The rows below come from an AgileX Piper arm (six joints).
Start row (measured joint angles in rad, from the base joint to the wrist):
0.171 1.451 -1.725 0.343 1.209 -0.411
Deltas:
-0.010 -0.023 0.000 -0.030 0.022 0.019
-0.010 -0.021 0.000 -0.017 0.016 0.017
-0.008 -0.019 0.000 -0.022 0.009 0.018
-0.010 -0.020 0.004 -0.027 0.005 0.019
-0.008 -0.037 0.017 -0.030 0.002 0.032
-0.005 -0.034 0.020 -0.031 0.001 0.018
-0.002 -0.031 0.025 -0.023 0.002 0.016
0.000 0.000 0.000 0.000 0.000 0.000
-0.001 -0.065 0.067 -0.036 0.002 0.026
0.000 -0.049 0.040 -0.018 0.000 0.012
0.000 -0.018 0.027 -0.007 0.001 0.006
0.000 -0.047 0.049 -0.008 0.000 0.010
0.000 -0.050 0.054 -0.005 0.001 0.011
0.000 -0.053 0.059 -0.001 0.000 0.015
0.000 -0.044 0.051 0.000 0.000 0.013
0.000 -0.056 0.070 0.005 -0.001 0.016
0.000 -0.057 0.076 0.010 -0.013 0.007
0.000 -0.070 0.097 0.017 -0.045 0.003
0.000 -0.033 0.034 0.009 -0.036 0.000
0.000 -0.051 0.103 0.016 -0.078 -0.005
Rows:
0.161 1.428 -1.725 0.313 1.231 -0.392
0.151 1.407 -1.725 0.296 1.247 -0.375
0.143 1.388 -1.725 0.274 1.256 -0.357
0.133 1.368 -1.721 0.247 1.261 -0.338
0.125 1.331 -1.704 0.217 1.263 -0.306
0.120 1.297 -1.684 0.186 1.264 -0.288
0.118 1.266 -1.659 0.163 1.266 -0.272
0.118 1.266 -1.659 0.163 1.266 -0.272
0.117 1.201 -1.592 0.127 1.268 -0.246
0.117 1.152 -1.552 0.109 1.268 -0.234
0.117 1.134 -1.525 0.102 1.269 -0.228
0.117 1.087 -1.476 0.094 1.269 -0.218
0.117 1.037 -1.422 0.089 1.270 -0.207
0.117 0.984 -1.363 0.088 1.270 -0.192
0.117 0.940 -1.312 0.088 1.270 -0.179
0.117 0.884 -1.242 0.093 1.269 -0.163
0.117 0.827 -1.166 0.103 1.256 -0.156
0.117 0.757 -1.069 0.120 1.211 -0.153
0.117 0.724 -1.035 0.129 1.175 -0.153
0.117 0.673 -0.932 0.145 1.097 -0.158

